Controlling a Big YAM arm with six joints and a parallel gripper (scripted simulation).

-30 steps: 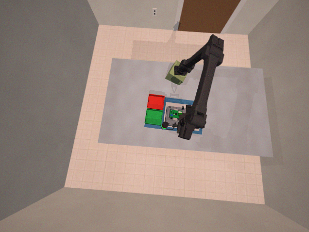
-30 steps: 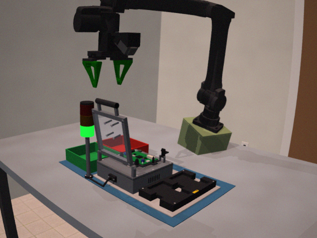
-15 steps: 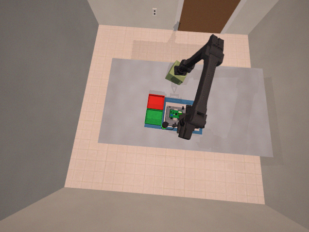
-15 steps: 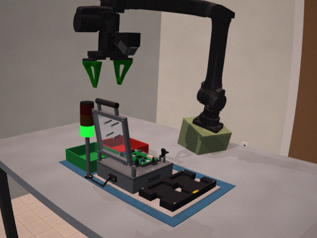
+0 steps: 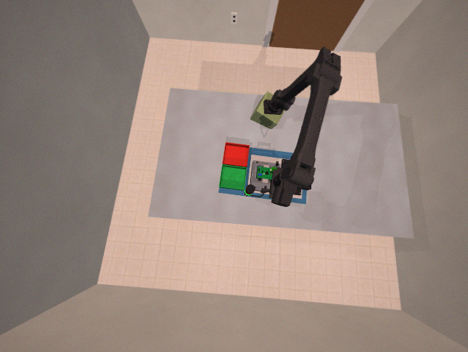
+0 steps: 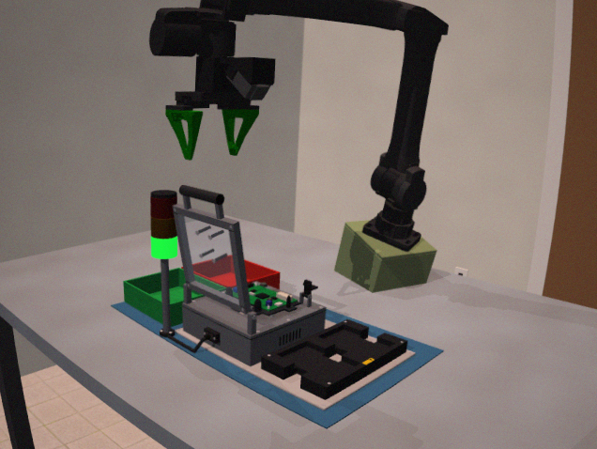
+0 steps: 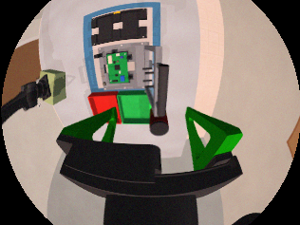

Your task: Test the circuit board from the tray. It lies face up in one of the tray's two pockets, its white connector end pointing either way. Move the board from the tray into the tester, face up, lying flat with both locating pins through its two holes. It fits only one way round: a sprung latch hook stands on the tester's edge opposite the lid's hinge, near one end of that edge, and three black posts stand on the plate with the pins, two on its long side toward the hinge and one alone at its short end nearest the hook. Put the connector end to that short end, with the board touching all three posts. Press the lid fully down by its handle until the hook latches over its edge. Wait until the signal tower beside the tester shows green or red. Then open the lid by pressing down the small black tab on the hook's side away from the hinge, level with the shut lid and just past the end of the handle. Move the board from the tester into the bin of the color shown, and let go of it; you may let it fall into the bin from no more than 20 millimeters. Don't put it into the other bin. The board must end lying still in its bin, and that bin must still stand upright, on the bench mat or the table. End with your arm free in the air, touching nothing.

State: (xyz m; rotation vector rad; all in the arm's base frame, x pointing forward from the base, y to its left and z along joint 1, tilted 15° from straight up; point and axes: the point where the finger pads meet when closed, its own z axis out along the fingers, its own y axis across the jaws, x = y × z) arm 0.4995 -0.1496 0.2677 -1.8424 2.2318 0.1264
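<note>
My gripper is now 11 cm past the tester plate, 2 cm to the right of it and 26 cm above it. From my hand the other things lie so: clear lid: 15 cm below; latch hook: 17 cm behind, 9 cm to the left, 24 cm below; green bin: 11 cm behind, 19 cm to the right, 32 cm below.
</note>
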